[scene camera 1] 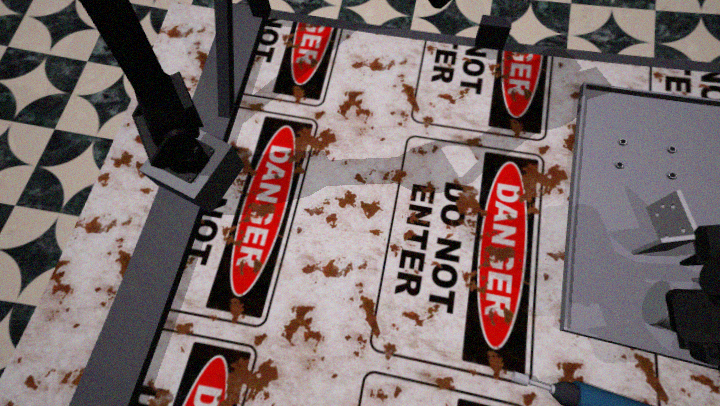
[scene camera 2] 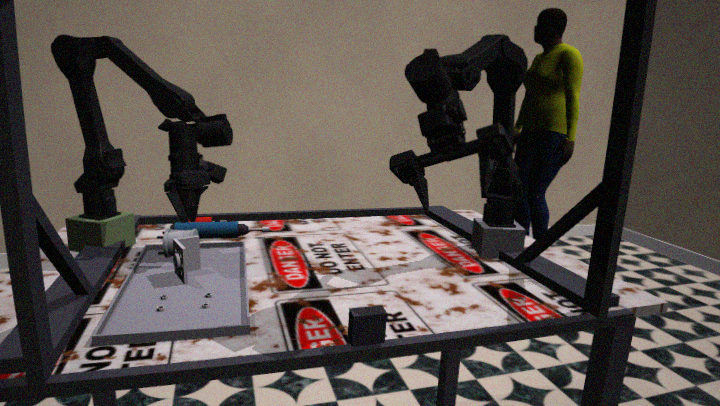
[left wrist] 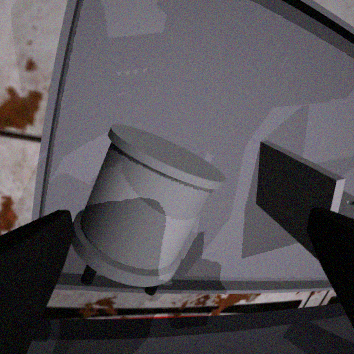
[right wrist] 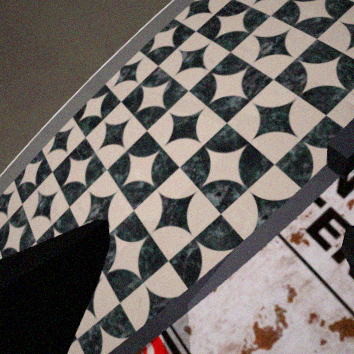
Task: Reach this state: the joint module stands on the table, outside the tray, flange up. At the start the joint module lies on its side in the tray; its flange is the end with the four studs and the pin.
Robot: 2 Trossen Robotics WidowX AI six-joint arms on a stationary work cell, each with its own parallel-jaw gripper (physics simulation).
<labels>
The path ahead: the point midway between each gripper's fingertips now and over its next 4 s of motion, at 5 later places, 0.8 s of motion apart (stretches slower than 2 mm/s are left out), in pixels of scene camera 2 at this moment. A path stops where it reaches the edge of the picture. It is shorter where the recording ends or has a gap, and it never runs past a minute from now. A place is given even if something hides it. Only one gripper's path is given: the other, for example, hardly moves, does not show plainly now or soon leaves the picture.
My left gripper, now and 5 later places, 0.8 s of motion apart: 188,222; 184,247; 183,204; 234,187; 293,169; 286,180
</labels>
